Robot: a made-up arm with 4 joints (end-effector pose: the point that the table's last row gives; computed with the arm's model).
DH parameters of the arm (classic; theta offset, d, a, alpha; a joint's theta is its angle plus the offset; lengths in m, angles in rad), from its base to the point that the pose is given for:
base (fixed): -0.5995 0 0.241 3.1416
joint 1: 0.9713 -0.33 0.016 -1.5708
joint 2: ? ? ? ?
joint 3: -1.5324 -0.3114 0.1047 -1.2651
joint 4: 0.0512 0 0.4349 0
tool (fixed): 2.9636 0.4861 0 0
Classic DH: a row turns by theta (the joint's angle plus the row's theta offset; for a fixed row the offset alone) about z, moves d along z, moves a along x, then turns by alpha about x.
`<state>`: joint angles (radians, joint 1 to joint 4).
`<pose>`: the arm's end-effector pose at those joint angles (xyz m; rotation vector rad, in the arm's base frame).
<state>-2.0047 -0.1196 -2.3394 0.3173</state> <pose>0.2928 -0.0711 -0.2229 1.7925 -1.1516 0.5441</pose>
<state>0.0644 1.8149 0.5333 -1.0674</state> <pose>0.1553 0.5967 0.2021 -1.9910 -0.4687 -1.0863</pose>
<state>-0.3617 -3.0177 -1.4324 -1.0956</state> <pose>-0.1204 -0.4246 0.3025 -1.2470 -1.6902 1.5691</pose>
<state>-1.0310 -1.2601 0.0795 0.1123</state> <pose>0.6854 -0.9173 0.0441 1.1610 0.6331 1.0507</pose>
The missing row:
joint 2: 1.2627 -0.0213 0.2578 -1.4499
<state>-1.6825 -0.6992 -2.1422 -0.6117</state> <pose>-0.0925 -0.2528 0.1795 1.6893 -0.0991 -0.5659</pose>
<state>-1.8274 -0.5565 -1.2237 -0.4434</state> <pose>0.3596 -0.6597 0.2360 1.1906 0.1376 0.5317</pose>
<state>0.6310 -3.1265 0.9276 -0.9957</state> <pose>0.2890 -0.1648 -0.4468 2.3390 0.0850 0.6408</pose>
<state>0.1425 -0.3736 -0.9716 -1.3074</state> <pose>-0.2216 -0.1227 0.6495 0.9876 -0.5324 -1.7777</pose>
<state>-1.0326 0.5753 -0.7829 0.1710</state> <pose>0.0955 -0.8489 0.6725 -0.0876 -0.9524 1.1006</pose>
